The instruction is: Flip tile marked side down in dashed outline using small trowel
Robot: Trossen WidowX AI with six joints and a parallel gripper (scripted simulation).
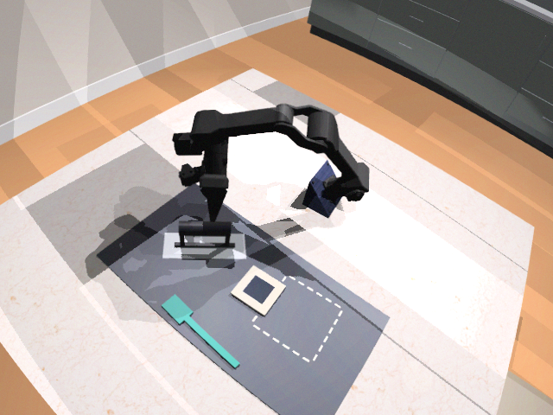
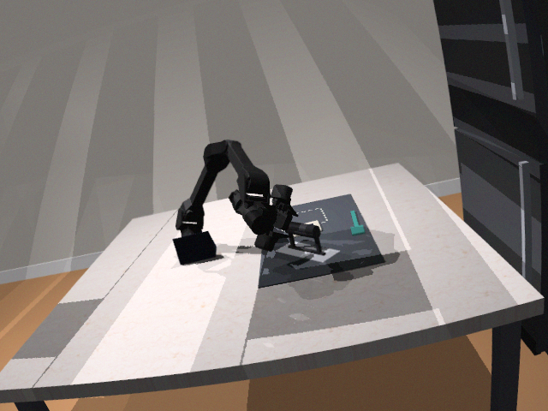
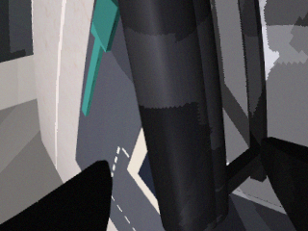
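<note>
My gripper tip is 40 mm short of the mat, 140 mm to the right of it and 100 mm above it. Round my gripper tip: tile 20 mm ahead, 170 mm to the left, 80 mm below; teal trowel 180 mm ahead, 130 mm to the left, 80 mm below.
</note>
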